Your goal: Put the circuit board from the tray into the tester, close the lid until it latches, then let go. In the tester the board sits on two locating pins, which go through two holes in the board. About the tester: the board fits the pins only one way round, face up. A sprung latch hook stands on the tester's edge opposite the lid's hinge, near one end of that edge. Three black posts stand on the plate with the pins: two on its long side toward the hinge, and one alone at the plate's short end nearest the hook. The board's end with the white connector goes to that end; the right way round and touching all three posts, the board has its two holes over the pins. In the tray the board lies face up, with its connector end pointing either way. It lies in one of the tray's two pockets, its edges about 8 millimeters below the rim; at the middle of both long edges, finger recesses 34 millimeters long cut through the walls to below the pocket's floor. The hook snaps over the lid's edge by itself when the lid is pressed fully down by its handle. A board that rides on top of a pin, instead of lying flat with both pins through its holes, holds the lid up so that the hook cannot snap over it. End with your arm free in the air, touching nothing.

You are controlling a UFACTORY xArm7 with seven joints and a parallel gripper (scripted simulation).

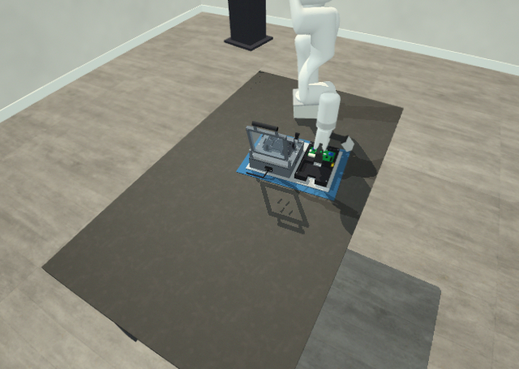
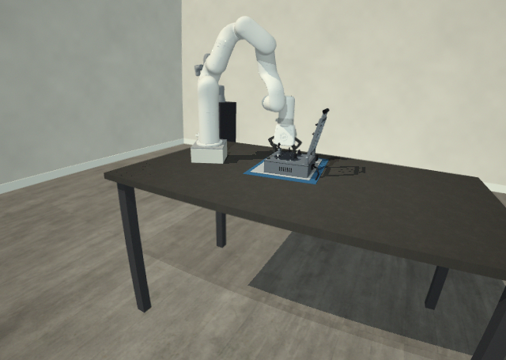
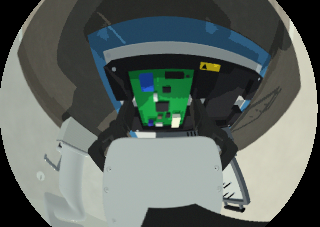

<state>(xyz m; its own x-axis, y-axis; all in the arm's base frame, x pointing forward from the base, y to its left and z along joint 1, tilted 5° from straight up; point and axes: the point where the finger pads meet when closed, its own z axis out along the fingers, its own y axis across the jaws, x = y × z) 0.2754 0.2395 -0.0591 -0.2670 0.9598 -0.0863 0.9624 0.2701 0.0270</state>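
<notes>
The green circuit board is right at my hand. From my hand the other things lie so: tester plate 140 mm to the right, 110 mm ahead, 50 mm above; tester 120 mm ahead, 100 mm to the right, 90 mm above; latch hook 110 mm to the right, 60 mm above, 30 mm ahead.
</notes>
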